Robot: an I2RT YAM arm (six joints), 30 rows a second.
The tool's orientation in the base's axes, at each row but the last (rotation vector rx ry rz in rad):
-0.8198 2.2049 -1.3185
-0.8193 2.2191 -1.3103
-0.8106 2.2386 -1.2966
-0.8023 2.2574 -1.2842
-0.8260 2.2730 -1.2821
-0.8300 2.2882 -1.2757
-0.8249 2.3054 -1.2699
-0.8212 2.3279 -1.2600
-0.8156 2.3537 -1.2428
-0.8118 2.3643 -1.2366
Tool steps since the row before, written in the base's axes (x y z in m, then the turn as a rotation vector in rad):
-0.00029 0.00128 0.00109 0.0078 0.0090 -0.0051
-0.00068 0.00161 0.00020 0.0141 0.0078 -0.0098
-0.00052 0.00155 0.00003 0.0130 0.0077 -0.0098
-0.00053 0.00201 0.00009 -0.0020 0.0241 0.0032
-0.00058 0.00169 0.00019 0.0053 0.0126 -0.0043
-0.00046 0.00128 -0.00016 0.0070 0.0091 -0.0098
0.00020 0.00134 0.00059 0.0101 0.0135 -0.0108
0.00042 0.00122 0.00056 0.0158 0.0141 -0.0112
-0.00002 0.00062 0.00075 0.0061 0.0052 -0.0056
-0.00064 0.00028 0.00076 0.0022 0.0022 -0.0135
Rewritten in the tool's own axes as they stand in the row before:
-0.00074 -0.00042 -0.00148 -0.0115 0.0058 0.0016
-0.00061 0.00061 -0.00153 -0.0149 0.0078 0.0084
-0.00066 0.00072 -0.00131 -0.0141 0.0081 0.0078
-0.00094 0.00088 -0.00163 -0.0147 0.0076 -0.0179
-0.00070 0.00069 -0.00150 -0.0121 0.0072 -0.0026
-0.00049 0.00080 -0.00099 -0.0108 0.0100 0.0034
-0.00106 0.00000 -0.00103 -0.0159 0.0117 0.0029
-0.00113 -0.00008 -0.00083 -0.0207 0.0105 0.0060
-0.00041 -0.00034 -0.00081 -0.0078 0.0050 0.0032
0.00029 -0.00029 -0.00095 -0.0025 0.0115 0.0073

